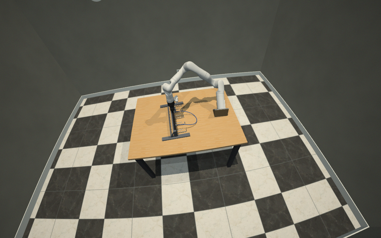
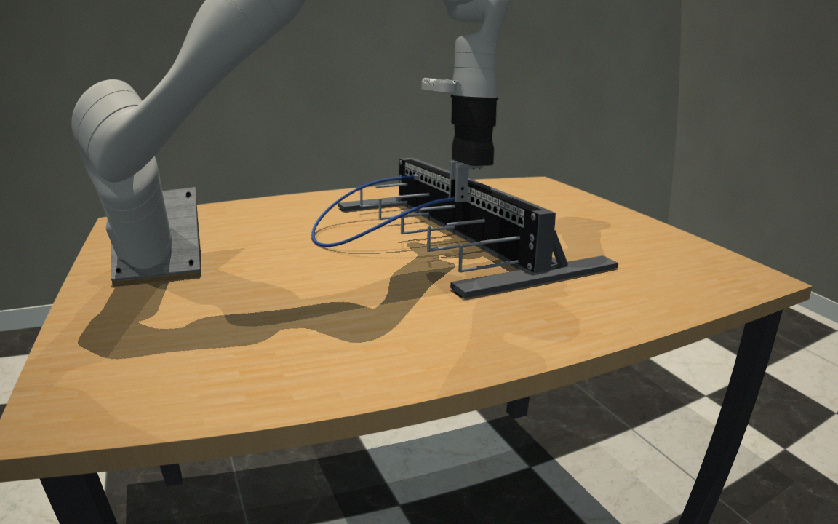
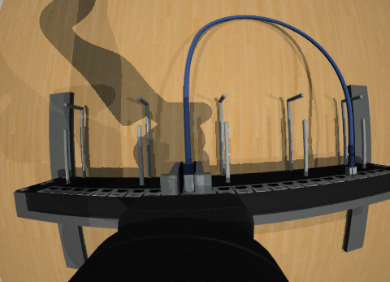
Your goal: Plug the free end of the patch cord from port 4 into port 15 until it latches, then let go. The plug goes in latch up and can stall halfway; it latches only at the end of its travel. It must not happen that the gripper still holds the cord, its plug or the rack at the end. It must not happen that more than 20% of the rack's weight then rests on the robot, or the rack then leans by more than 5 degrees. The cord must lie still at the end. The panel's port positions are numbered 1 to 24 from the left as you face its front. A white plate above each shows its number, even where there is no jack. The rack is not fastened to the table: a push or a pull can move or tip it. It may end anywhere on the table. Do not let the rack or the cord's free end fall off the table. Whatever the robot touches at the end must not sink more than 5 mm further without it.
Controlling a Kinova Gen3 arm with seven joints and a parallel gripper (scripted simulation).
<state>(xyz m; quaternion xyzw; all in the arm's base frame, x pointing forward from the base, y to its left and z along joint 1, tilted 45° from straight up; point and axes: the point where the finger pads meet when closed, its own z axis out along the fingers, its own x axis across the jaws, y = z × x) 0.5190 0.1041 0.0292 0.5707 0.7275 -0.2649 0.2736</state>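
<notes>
My gripper is now 1 cm short of the plug and 1 cm above it.
</notes>
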